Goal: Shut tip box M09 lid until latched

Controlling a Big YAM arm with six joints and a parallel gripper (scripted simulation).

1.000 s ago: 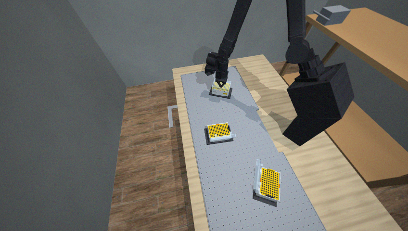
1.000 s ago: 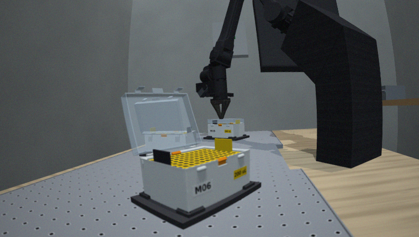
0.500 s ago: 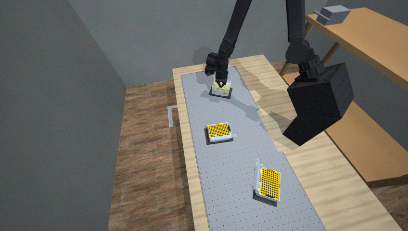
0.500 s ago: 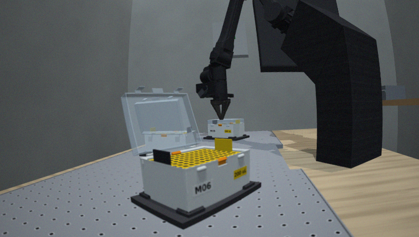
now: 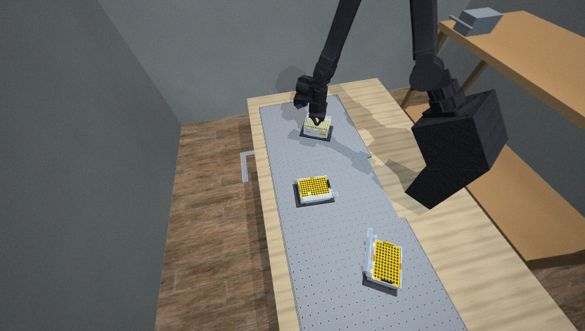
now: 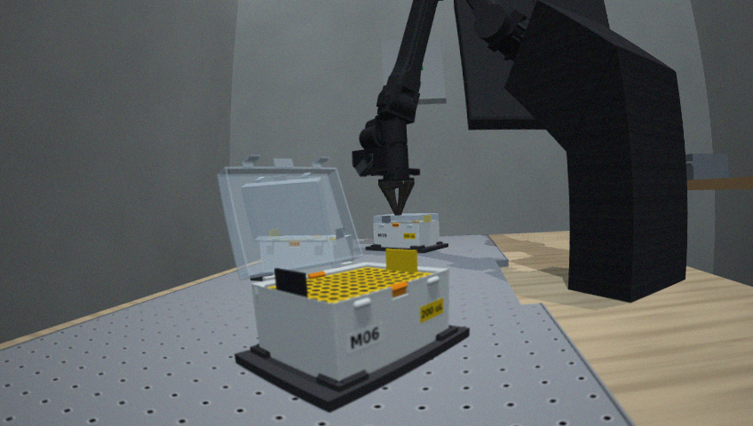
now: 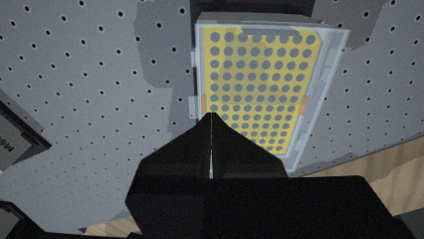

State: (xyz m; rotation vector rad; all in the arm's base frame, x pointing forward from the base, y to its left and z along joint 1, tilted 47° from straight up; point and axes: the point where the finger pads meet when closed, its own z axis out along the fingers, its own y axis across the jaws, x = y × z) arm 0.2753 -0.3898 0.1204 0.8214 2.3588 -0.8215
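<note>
Now: hand 3 cm to the left of the rack, 2 cm past it and 2 cm above it.
</note>
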